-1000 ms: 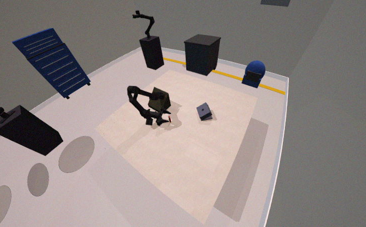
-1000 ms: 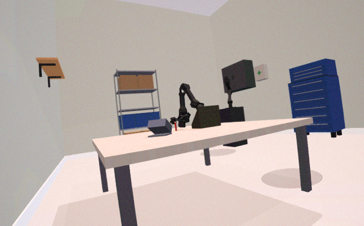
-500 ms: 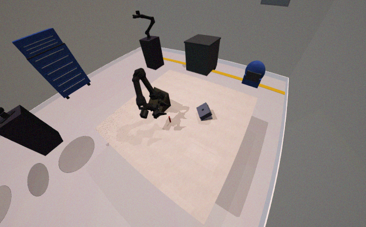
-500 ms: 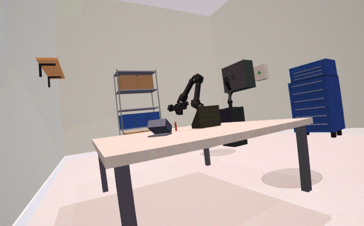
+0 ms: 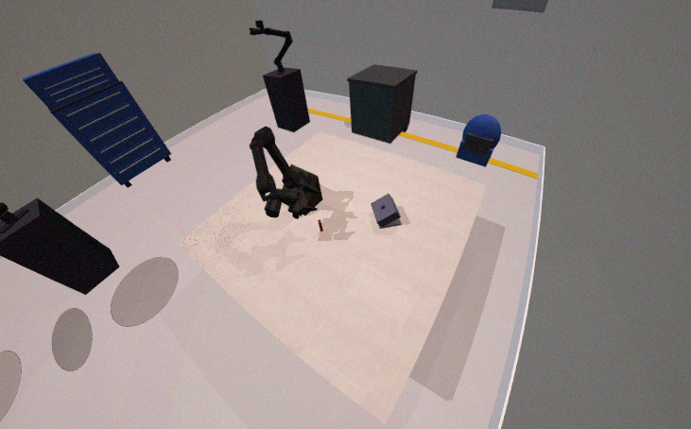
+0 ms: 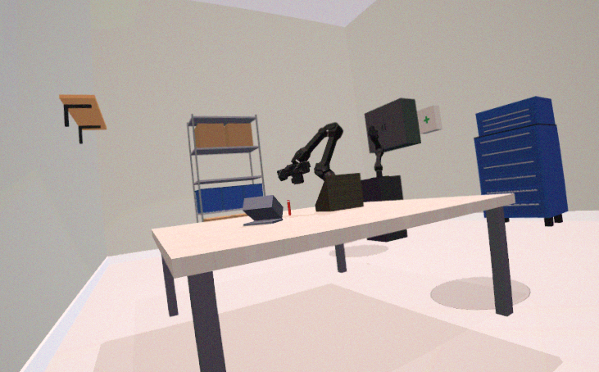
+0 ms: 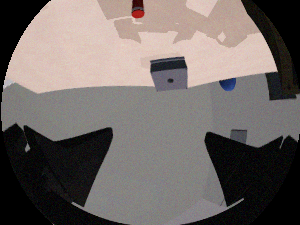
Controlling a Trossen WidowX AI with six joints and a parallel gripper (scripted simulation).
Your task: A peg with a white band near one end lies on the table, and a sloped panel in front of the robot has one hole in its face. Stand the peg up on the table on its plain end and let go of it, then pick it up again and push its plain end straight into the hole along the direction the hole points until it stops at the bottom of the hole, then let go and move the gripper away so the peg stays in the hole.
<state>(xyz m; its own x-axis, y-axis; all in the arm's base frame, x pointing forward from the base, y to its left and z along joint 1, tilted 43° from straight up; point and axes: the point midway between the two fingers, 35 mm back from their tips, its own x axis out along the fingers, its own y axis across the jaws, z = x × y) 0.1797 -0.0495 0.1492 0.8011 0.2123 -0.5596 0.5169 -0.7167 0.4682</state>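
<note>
The red peg is 150 mm below my gripper tip, 20 mm to the right of it and 10 mm behind it. Round my gripper tip: sloped panel 230 mm to the left, 230 mm ahead, 150 mm below.
</note>
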